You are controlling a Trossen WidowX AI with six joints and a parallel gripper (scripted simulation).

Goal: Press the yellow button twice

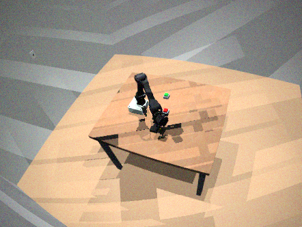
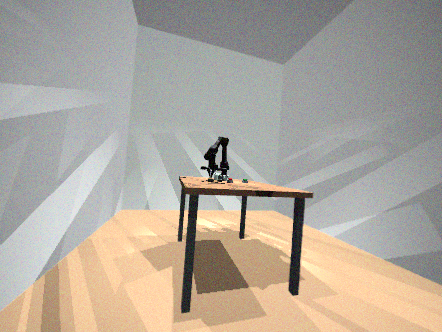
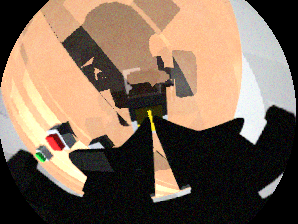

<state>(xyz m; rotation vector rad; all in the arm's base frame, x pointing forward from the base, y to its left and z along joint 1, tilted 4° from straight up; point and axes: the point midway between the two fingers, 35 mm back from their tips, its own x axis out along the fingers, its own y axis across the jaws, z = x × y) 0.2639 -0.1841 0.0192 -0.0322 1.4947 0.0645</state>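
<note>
The yellow button lies 10 mm below my gripper tip. Round my gripper tip: green button 370 mm to the left, 110 mm behind; then red button 190 mm to the left, 30 mm behind.
</note>
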